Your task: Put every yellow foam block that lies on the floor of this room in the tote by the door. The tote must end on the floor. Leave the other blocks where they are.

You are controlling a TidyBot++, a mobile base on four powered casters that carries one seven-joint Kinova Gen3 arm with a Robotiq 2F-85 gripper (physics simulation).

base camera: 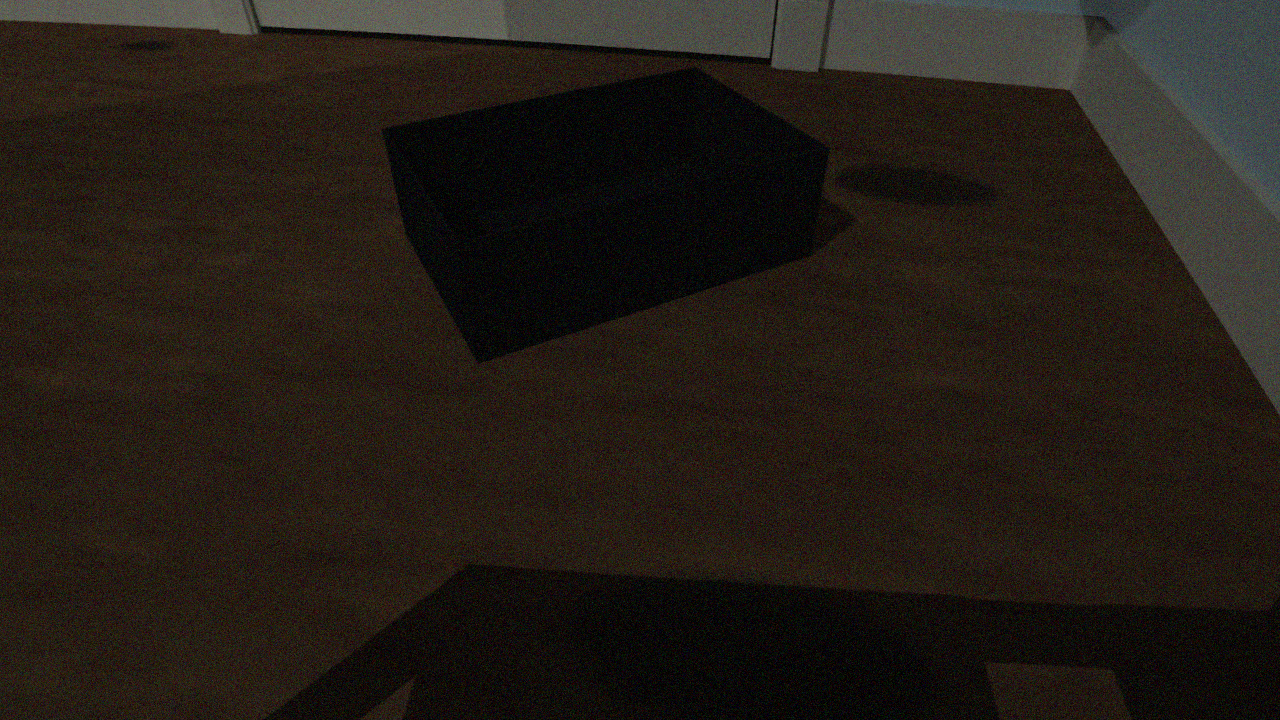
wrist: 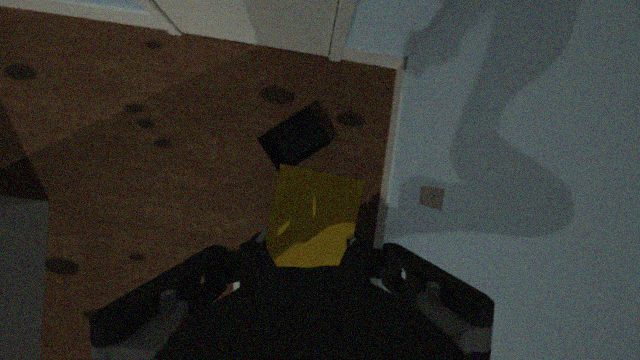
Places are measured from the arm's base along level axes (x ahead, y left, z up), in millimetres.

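Pixels of known places: gripper, fingertip midpoint: [wrist: 306,237].
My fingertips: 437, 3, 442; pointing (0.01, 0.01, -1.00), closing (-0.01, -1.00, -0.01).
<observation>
Ahead of a thing's pixels: the offset from my fingertips to its top centre, as dx, dy, dz. Level surfaces: height alone.
A yellow foam block {+13, -3, +35} [wrist: 315,215] is held between the fingertips of my gripper [wrist: 306,237], which is shut on it, in the wrist view. The gripper and the block are held up above the floor. The black tote {+222, +63, -739} [base camera: 626,241] [wrist: 300,134] stands on the floor, turned at an angle, in front of the door. In the wrist view it shows just beyond the top edge of the block. The tote's inside is too dark to tell what it holds. The gripper does not show in the base camera view.
The white door [base camera: 626,22] [wrist: 295,25] is behind the tote. The blue wall [base camera: 1208,80] [wrist: 525,280] with its white baseboard runs along the right. Dark round patches mark the wooden floor {dz -839} [base camera: 268,402] [wrist: 200,200]. A grey surface [wrist: 20,280] stands at the lower left of the wrist view.
</observation>
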